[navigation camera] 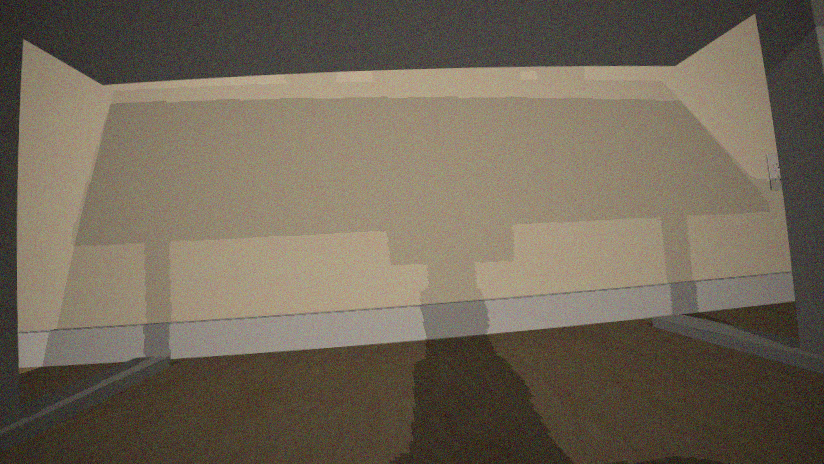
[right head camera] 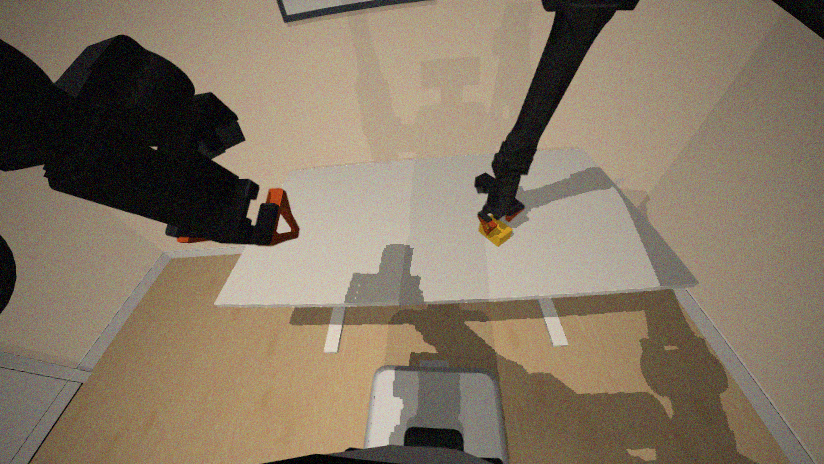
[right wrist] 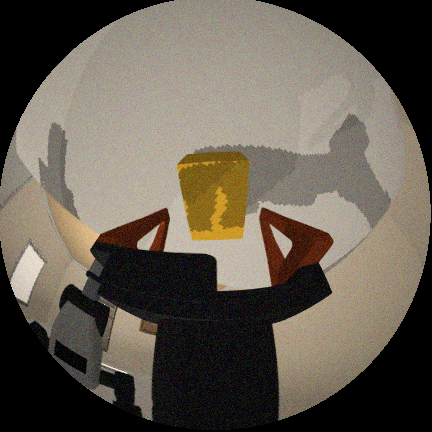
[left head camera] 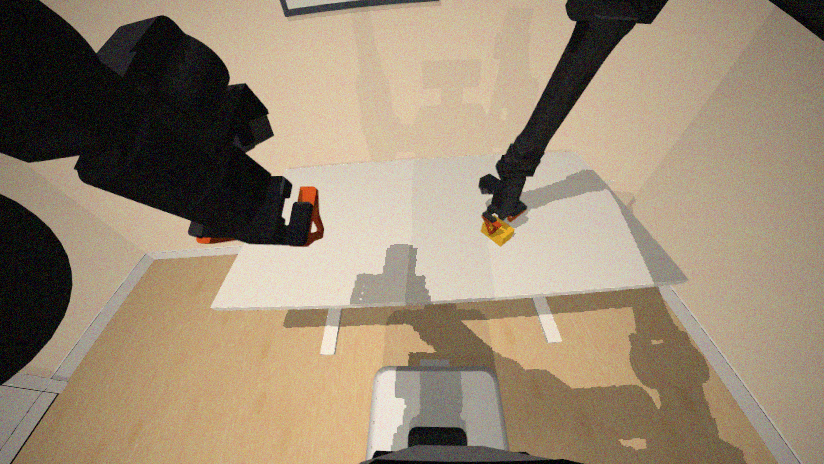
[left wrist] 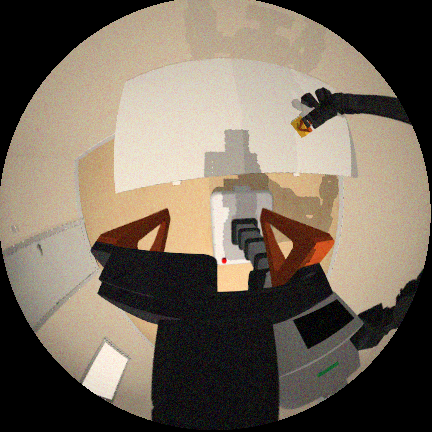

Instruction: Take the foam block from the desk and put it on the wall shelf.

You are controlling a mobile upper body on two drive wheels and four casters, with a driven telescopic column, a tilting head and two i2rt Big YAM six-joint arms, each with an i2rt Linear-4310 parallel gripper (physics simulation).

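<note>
The yellow foam block (left head camera: 503, 236) (right head camera: 501, 235) (left wrist: 297, 129) (right wrist: 215, 185) is on the white desk (left head camera: 345, 219) (right head camera: 345, 219) (left wrist: 175, 115) (right wrist: 150, 90), right of its middle in the head views. My right gripper (left head camera: 503, 221) (right head camera: 501, 221) (right wrist: 213, 212) is open and low over the desk. In the right wrist view its fingertips stand on either side of the block's near part, with small gaps. My left gripper (left head camera: 260, 235) (left wrist: 214, 212) is open and empty, above the desk's left side. The wall shelf does not show in these views.
A picture frame (left head camera: 357, 9) (right head camera: 354, 12) shows its lower edge on the wall behind the desk. The robot's white base (left head camera: 383, 403) (right head camera: 381, 403) stands in front of the desk. White desk feet (left head camera: 329, 340) (right head camera: 332, 340) reach out beneath the front edge. A side wall rises at the right.
</note>
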